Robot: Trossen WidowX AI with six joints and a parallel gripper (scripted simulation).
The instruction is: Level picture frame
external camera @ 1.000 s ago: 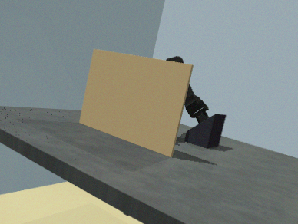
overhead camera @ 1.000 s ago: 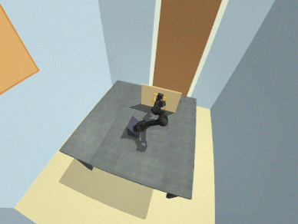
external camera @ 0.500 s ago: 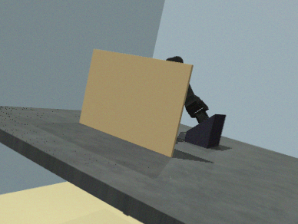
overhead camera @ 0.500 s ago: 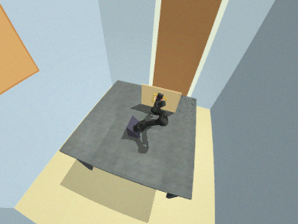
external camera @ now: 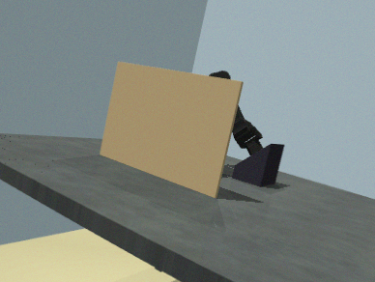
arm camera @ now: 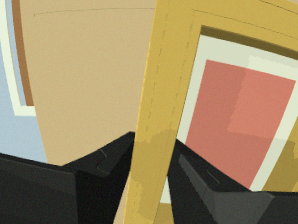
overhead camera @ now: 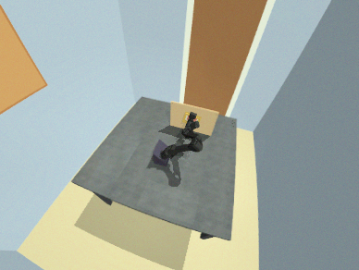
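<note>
The picture frame is 50 mm below my gripper tip. Round my gripper tip: wall board: 70 mm below, 20 mm ahead.
</note>
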